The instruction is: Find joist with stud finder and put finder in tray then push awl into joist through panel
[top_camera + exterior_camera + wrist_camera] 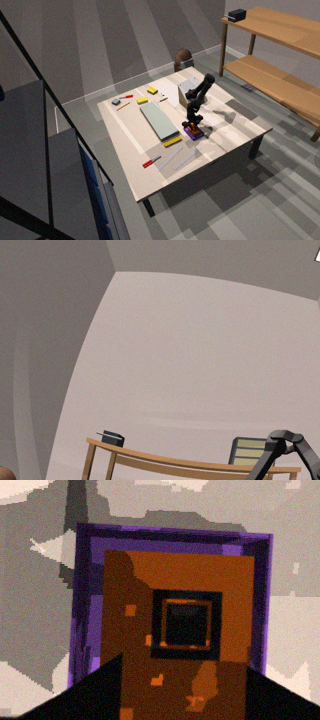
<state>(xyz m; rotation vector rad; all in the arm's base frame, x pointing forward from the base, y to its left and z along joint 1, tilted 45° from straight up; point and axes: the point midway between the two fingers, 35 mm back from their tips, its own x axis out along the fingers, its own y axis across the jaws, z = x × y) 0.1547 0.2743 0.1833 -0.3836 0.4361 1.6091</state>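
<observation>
Now: gripper tip 40 mm above the purple tray and 10 mm to the left of it. The rest, counted from my gripper tip: yellow block (220 mm ahead, 50 mm below, 10 mm to the right); orange stud finder (20 mm above, 10 mm to the left); awl (580 mm to the right, 50 mm below, 40 mm ahead).
</observation>
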